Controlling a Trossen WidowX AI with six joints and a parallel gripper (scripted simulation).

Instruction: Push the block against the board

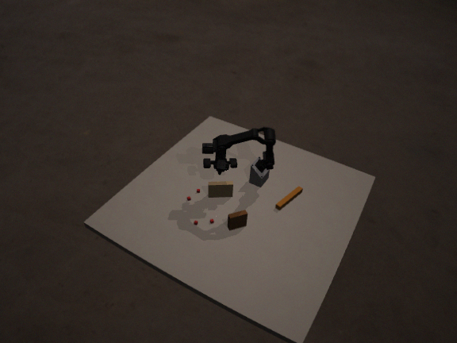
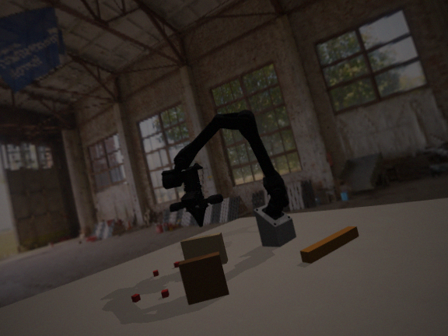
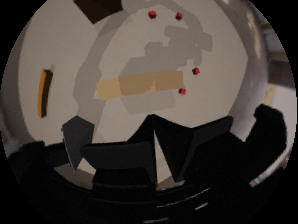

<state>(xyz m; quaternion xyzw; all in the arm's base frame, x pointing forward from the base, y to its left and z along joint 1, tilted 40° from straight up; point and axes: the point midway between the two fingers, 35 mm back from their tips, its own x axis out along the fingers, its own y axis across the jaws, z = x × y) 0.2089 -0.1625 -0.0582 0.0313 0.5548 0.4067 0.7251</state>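
The tan block is 3 cm ahead of my gripper tip, 3 cm to the left of it and 8 cm below it. The rest, counted from my gripper tip: long orange board (14 cm behind, 39 cm to the left, 11 cm below); brown square block (20 cm ahead, 22 cm to the left, 8 cm below).
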